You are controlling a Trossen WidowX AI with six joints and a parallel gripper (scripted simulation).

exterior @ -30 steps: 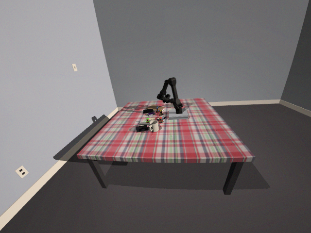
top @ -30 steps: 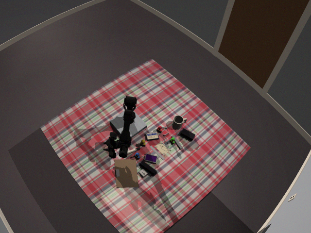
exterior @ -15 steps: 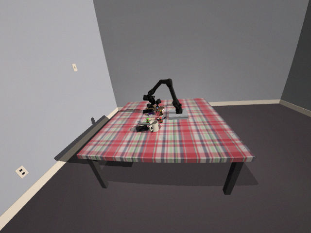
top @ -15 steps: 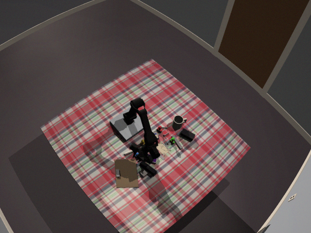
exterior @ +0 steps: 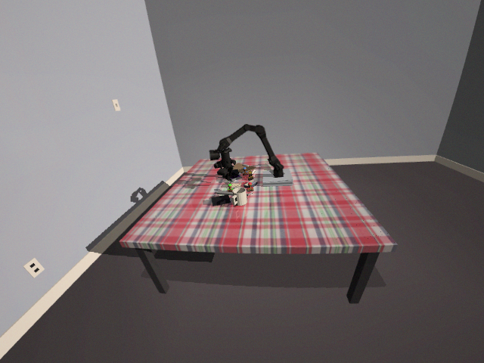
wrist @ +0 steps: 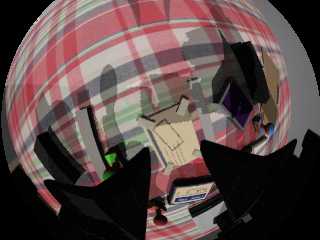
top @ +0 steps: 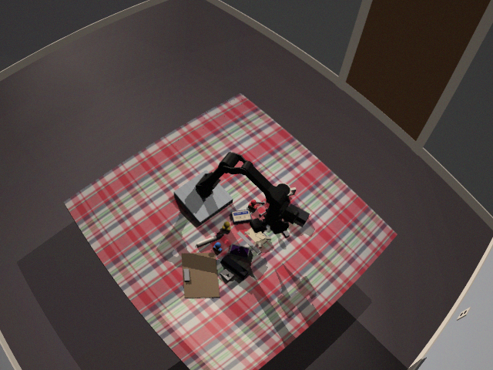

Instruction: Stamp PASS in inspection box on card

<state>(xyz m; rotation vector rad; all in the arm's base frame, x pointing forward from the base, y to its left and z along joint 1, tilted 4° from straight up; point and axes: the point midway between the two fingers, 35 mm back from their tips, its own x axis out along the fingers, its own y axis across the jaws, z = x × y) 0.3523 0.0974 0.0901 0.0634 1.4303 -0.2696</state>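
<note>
Right now the green-knobbed PASS stamp is 80 mm to the left of my gripper tip, 60 mm below it and 30 mm behind it. Round my gripper tip: grey bar: 110 mm to the left, 70 mm below; then cream card: 80 mm below, 30 mm behind, 10 mm to the right; then purple ink pad: 140 mm to the right, 70 mm below, 10 mm behind.
</note>
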